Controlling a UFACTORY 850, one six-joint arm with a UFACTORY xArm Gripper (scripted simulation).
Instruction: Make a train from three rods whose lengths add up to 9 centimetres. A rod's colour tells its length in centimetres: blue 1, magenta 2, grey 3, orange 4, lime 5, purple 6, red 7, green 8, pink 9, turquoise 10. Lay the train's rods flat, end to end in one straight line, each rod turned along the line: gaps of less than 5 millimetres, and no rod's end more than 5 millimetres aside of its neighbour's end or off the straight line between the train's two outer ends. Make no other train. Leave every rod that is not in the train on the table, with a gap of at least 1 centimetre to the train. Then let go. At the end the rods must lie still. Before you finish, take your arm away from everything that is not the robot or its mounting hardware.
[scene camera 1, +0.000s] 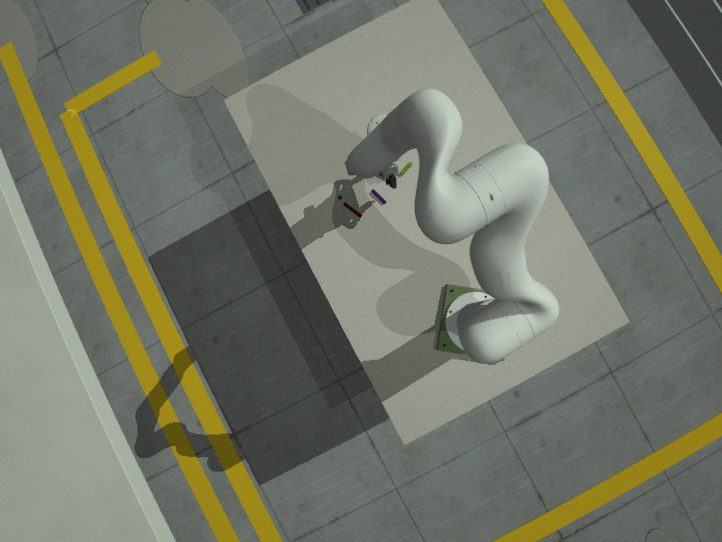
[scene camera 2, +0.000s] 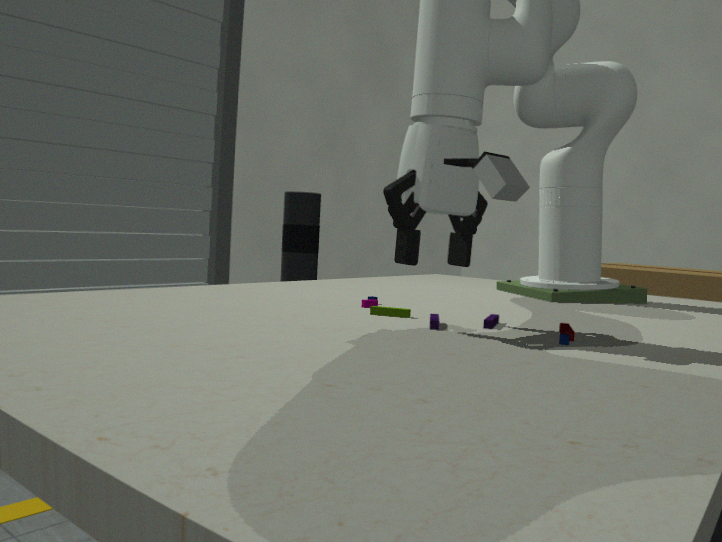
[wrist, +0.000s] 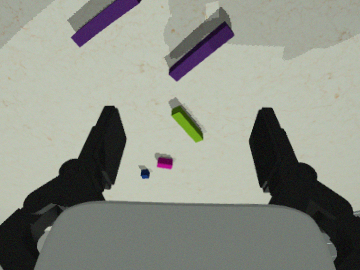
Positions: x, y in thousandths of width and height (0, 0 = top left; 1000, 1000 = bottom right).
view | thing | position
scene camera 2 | my gripper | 600, 490
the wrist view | my gripper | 521, 457
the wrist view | purple rod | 621, 124
